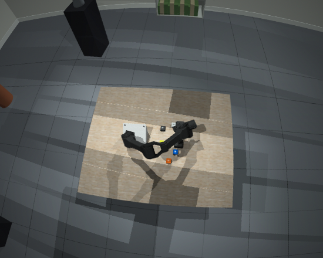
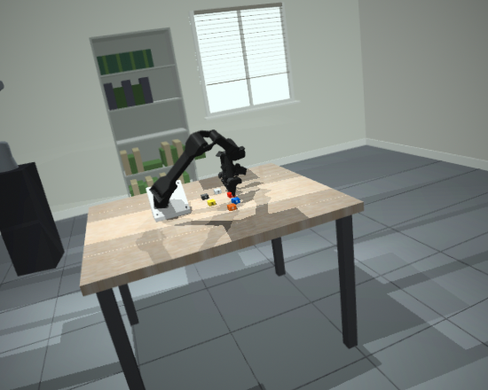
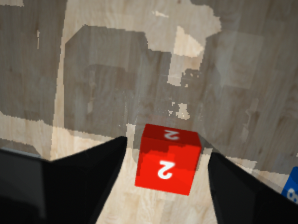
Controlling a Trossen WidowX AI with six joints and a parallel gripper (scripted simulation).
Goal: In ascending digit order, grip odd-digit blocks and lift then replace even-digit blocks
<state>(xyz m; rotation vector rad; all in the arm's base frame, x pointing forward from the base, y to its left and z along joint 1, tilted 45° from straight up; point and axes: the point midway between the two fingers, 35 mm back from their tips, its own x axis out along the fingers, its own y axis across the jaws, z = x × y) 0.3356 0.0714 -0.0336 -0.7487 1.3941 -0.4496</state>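
The red block is right at my gripper tip. Round my gripper tip: white block 10 cm to the left, 6 cm behind; yellow block 11 cm behind, 6 cm to the right; blue block 10 cm to the right.
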